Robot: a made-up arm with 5 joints.
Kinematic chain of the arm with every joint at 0, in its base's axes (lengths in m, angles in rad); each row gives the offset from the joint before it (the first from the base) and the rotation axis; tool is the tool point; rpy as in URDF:
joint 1: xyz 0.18 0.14 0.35 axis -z
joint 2: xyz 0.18 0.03 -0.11 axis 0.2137 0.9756 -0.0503
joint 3: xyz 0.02 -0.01 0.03 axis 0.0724 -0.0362 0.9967
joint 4: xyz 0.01 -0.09 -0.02 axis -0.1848 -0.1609 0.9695
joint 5: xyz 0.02 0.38 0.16 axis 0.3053 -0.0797 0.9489
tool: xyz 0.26 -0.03 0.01 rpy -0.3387 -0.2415 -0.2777
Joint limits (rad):
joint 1: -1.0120..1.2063
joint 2: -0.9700..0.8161
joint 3: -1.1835..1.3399
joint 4: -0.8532..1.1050
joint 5: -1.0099..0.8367
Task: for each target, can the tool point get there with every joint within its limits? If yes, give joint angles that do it. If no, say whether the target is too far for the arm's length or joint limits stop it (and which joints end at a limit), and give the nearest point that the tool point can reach.
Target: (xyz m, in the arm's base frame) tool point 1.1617 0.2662 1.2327
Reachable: no: too far | nearest point 0.7557 0.2140 0.7316 | short by 0.647 m
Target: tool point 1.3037 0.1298 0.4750
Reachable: no: too far | nearest point 0.9745 0.1328 0.3934 | short by 0.339 m
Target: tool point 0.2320 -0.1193 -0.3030
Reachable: no: joint limits stop it (at a limit: joint 1, joint 2, joint 4, joint 5) | nearest point 0.1837 -0.0833 -0.1099 | short by 0.202 m
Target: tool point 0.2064 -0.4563 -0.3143
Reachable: no: joint limits stop it (at a limit: joint 1, joint 2, joint 4) | nearest point 0.2387 -0.5347 -0.0441 | short by 0.283 m
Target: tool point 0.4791 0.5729 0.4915
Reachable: yes | joints 0.0334 -0.7403 -0.2491 0.2353 0.4767
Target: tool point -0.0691 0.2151 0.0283
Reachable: yes | joints -0.2241 -0.7549 0.9175 0.8099 0.5184
